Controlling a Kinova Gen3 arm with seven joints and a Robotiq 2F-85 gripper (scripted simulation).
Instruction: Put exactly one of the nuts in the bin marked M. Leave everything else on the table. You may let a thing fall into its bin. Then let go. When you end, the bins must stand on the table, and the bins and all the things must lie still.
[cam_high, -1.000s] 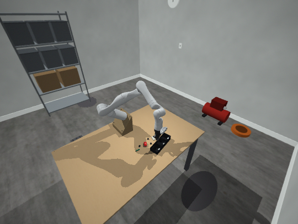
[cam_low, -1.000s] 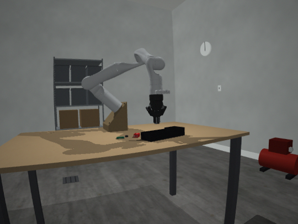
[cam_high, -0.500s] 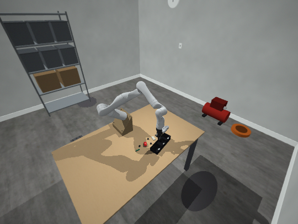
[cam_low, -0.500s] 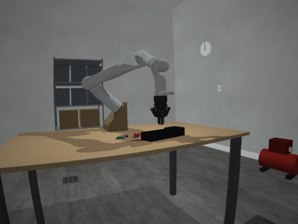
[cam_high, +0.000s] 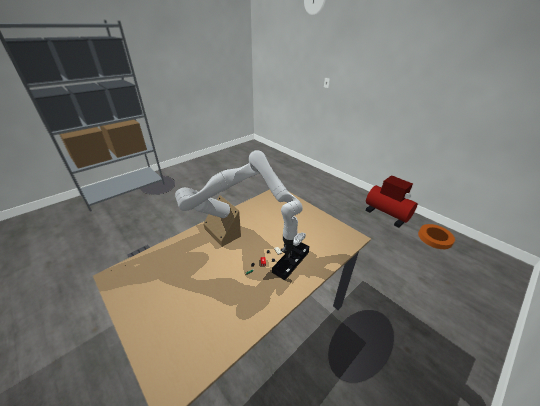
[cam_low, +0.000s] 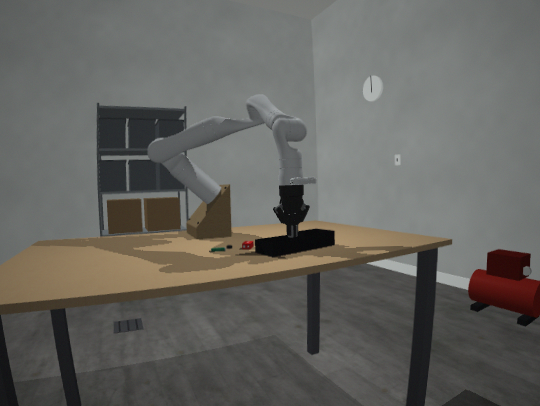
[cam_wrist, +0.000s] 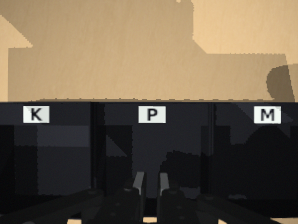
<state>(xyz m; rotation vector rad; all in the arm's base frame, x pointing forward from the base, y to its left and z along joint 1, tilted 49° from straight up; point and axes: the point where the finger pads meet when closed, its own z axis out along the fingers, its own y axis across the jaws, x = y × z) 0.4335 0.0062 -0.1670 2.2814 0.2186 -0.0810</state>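
Right now my hand is 3 cm above the black three-compartment bin and 2 cm short of it. Round my hand: red 9V battery: 12 cm to the right, 7 cm behind, 4 cm below; green AA battery: 22 cm to the right, 7 cm behind, 5 cm below; white domino: 9 cm behind, 5 cm below.
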